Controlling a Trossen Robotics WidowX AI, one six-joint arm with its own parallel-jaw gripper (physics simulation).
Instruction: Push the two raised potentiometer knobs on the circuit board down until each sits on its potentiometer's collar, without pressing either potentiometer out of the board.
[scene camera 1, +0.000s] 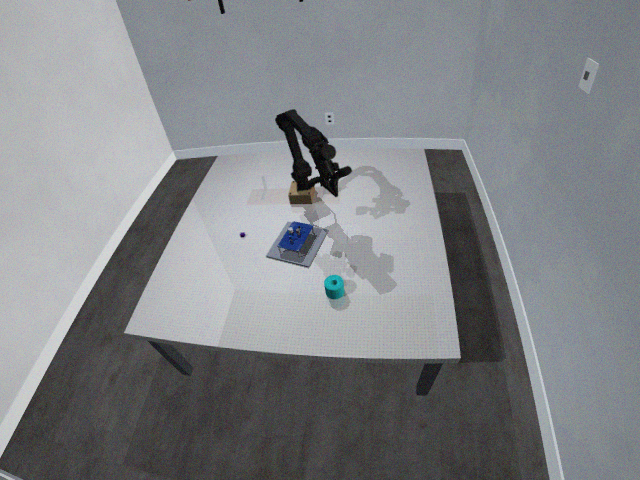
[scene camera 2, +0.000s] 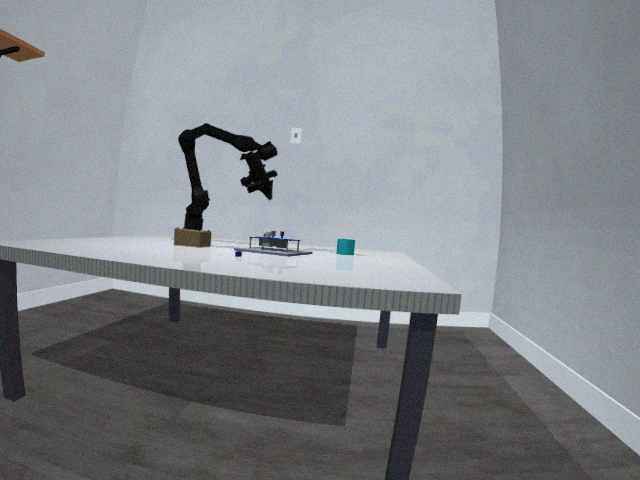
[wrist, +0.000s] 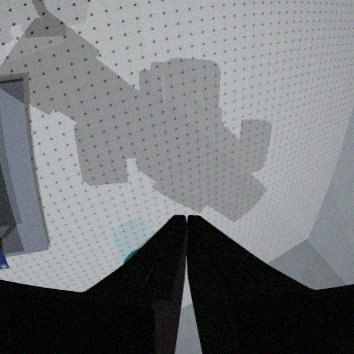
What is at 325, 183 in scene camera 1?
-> My gripper.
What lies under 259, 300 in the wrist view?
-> My gripper.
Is my gripper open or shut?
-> Shut.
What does my gripper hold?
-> Nothing.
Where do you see my gripper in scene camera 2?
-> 270, 199
